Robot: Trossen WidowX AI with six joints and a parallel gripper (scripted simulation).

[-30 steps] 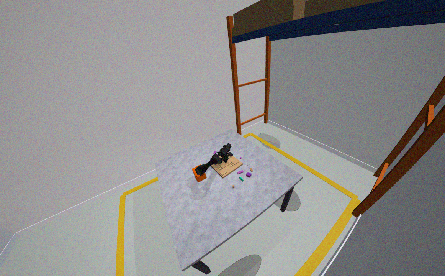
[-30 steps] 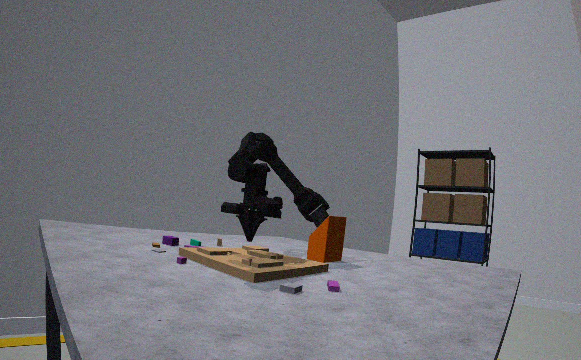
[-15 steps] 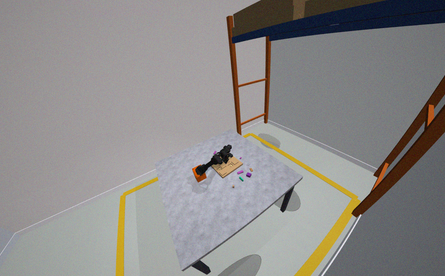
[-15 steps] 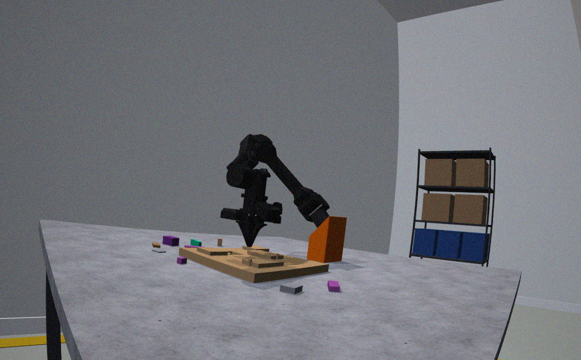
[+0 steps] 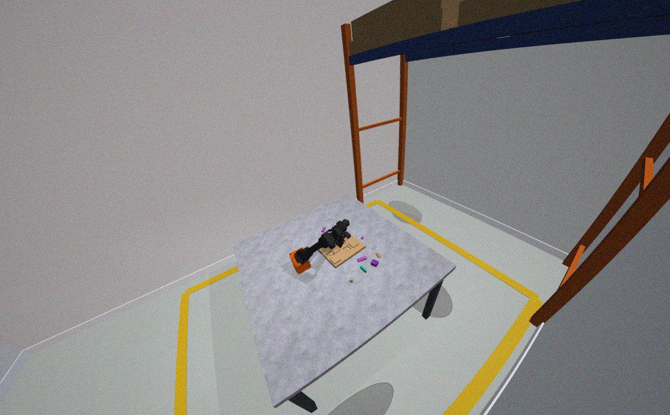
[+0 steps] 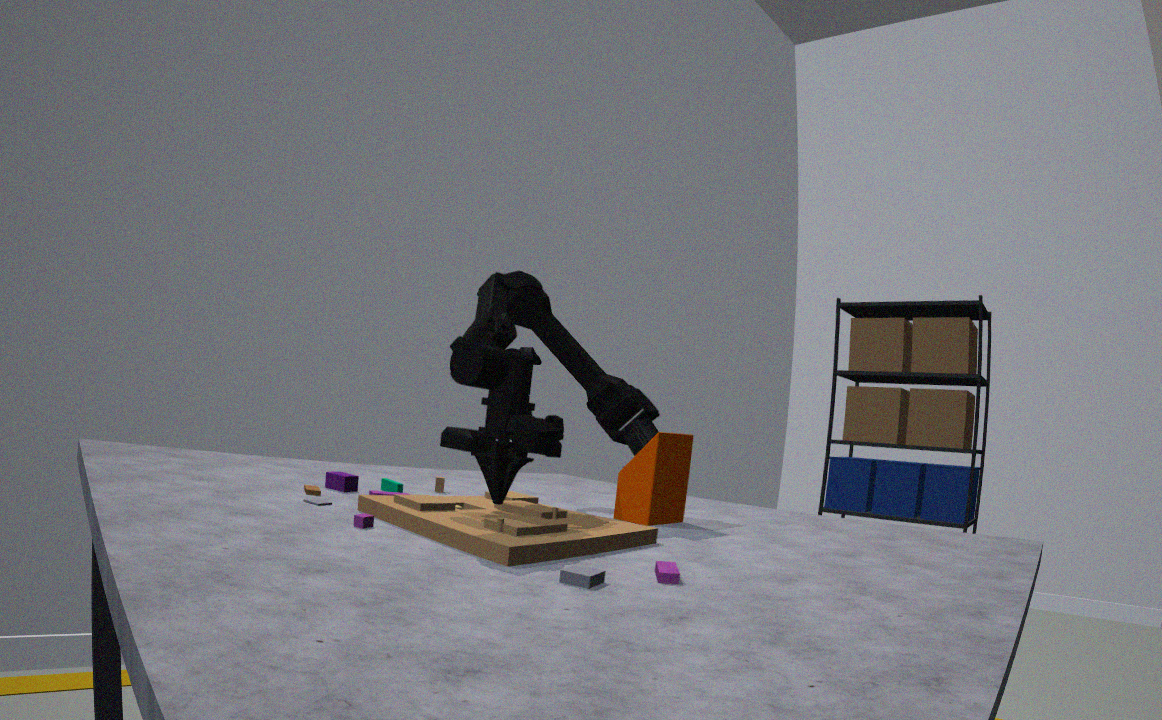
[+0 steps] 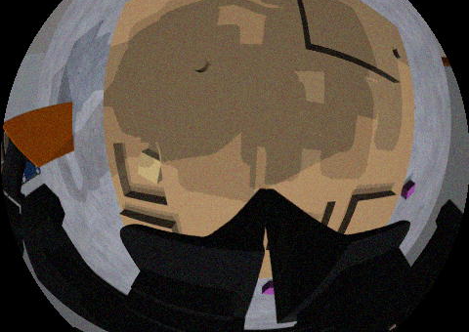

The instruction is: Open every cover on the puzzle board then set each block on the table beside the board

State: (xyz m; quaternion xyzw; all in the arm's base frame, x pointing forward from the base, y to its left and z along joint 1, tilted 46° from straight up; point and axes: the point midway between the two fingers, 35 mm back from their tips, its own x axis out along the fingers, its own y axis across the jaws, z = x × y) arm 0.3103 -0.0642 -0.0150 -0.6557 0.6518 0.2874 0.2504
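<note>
Now: gripper tip 3 cm to the right of the tan puzzle board, 1 cm short of it and 1 cm above it.
</note>
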